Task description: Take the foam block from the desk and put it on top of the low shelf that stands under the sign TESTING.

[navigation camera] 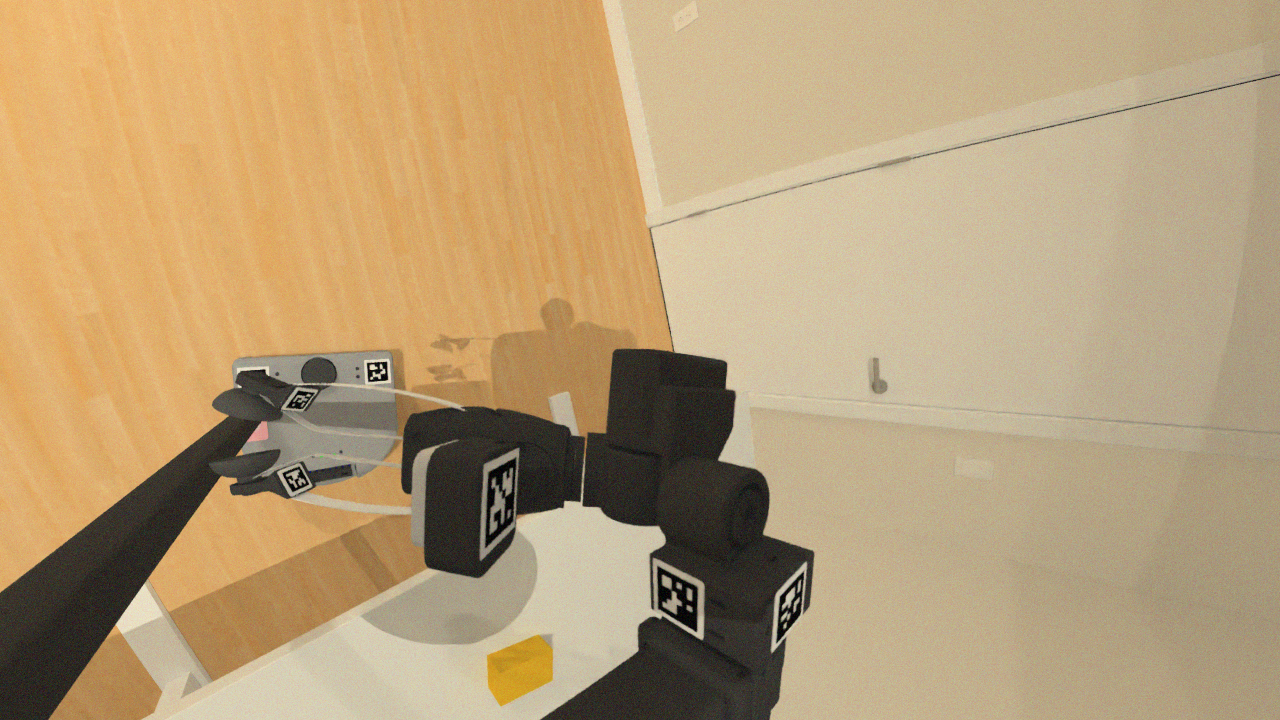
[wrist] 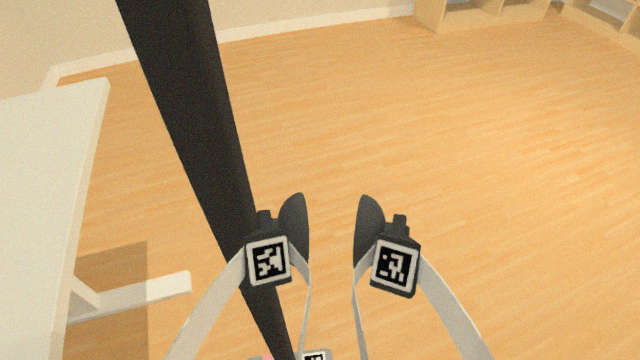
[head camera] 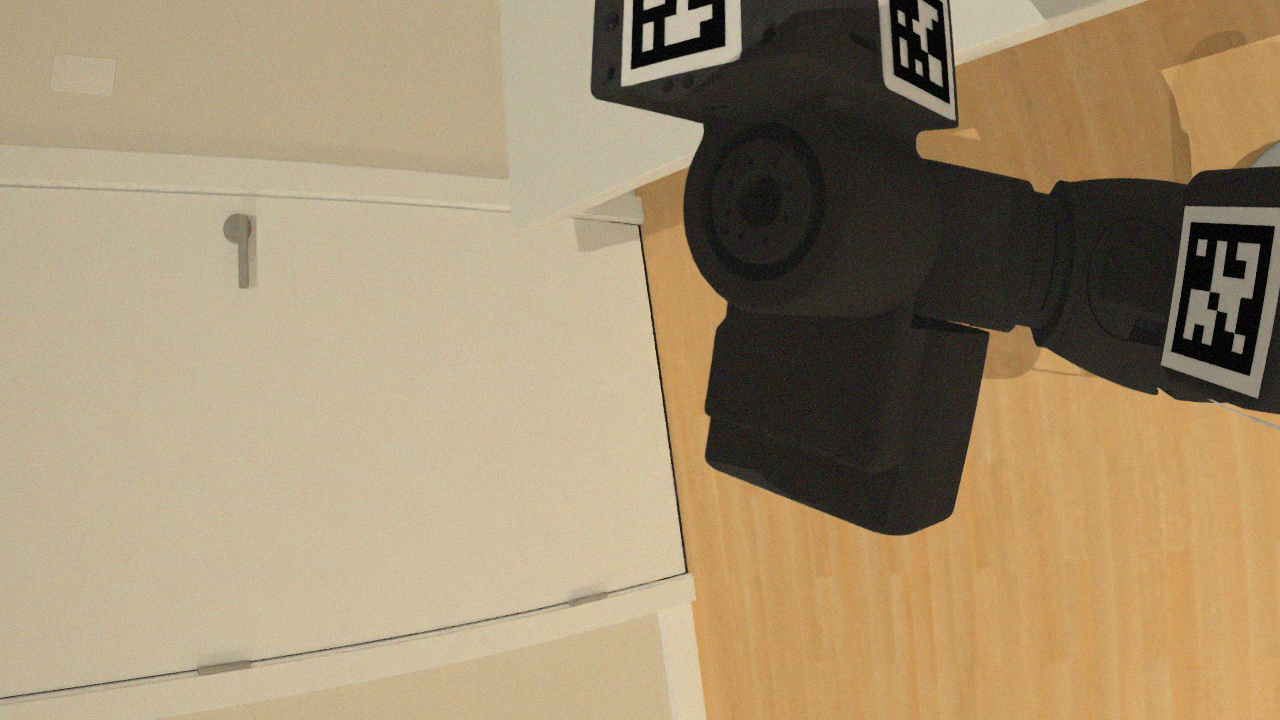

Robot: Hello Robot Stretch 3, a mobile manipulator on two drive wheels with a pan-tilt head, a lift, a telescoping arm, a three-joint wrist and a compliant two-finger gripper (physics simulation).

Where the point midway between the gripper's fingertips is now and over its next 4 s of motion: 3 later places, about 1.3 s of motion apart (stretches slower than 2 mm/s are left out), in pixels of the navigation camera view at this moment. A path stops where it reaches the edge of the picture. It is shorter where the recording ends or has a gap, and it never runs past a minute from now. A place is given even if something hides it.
My gripper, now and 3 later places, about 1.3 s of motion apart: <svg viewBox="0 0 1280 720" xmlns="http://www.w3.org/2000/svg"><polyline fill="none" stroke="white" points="222,429 243,381 488,519 537,525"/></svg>
